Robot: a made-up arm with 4 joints. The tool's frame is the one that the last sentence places.
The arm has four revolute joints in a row. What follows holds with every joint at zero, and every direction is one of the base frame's. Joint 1 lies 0.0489 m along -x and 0.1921 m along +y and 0.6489 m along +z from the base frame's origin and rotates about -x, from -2.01 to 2.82 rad. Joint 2 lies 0.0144 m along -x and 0.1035 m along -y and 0.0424 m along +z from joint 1 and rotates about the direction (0.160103, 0.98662, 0.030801), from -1.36 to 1.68 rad. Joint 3 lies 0.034 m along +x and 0.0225 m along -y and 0.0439 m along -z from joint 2 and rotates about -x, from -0.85 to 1.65 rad. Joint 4 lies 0.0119 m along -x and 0.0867 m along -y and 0.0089 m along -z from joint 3 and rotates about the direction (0.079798, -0.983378, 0.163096), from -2.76 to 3.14 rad. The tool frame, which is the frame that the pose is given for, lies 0.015 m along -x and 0.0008 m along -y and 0.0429 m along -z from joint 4; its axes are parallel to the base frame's.
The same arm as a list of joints. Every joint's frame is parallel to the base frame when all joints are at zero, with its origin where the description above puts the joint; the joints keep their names.
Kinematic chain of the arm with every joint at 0, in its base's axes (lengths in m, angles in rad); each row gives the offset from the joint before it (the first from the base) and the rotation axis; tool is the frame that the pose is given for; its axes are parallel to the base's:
joint 1: xyz -0.0489 0.1921 0.6489 axis -x
joint 2: xyz -0.0144 -0.1035 0.0424 axis 0.160103 0.98662 0.030801
joint 3: xyz 0.034 -0.0225 -0.0439 axis -x
joint 4: xyz -0.0119 -0.0867 -0.0089 axis 0.079798 -0.983378 0.163096
tool: xyz -0.015 -0.0008 -0.0429
Joint limits (rad, base to tool): -2.01..2.82 -1.36..1.68 -0.85..1.65 -2.76..3.14

